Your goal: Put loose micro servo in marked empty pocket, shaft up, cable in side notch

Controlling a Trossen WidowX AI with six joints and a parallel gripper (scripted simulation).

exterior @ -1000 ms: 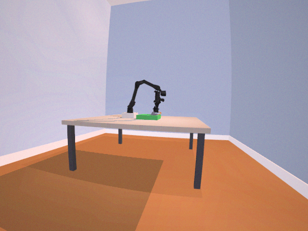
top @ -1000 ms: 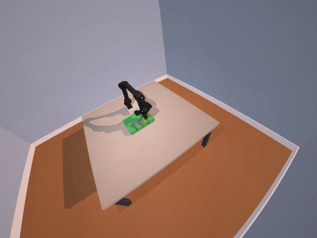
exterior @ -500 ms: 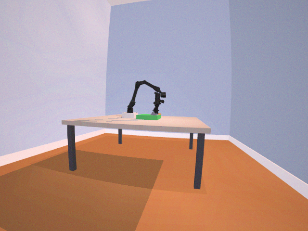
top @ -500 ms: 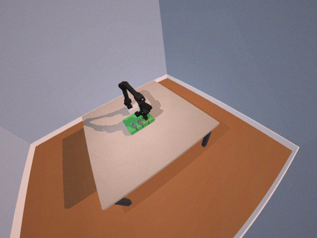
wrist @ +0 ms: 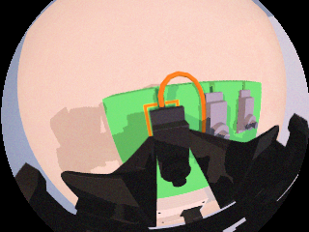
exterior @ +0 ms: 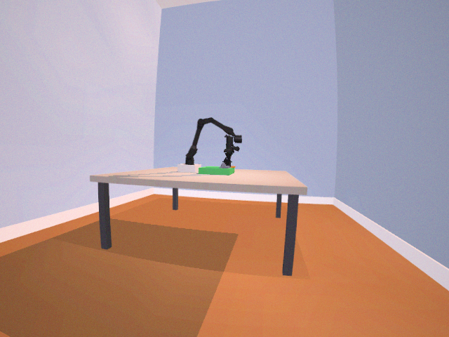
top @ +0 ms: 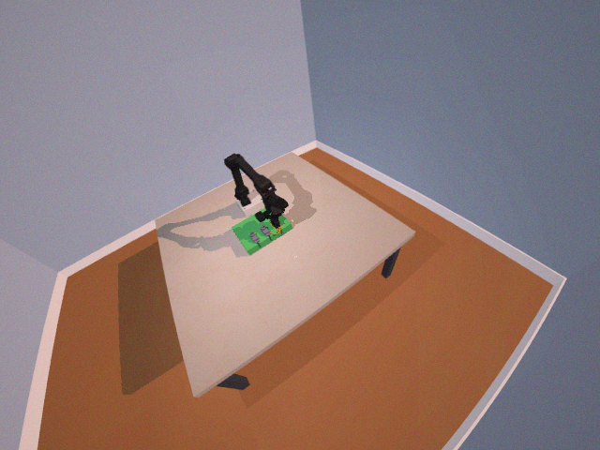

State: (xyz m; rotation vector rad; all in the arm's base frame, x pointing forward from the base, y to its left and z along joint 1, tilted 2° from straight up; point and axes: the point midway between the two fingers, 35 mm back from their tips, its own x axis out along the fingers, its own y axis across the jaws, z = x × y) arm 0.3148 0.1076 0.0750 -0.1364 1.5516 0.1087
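The green deck is 11 cm behind my gripper tip, 9 cm to the right of it and 7 cm below it.
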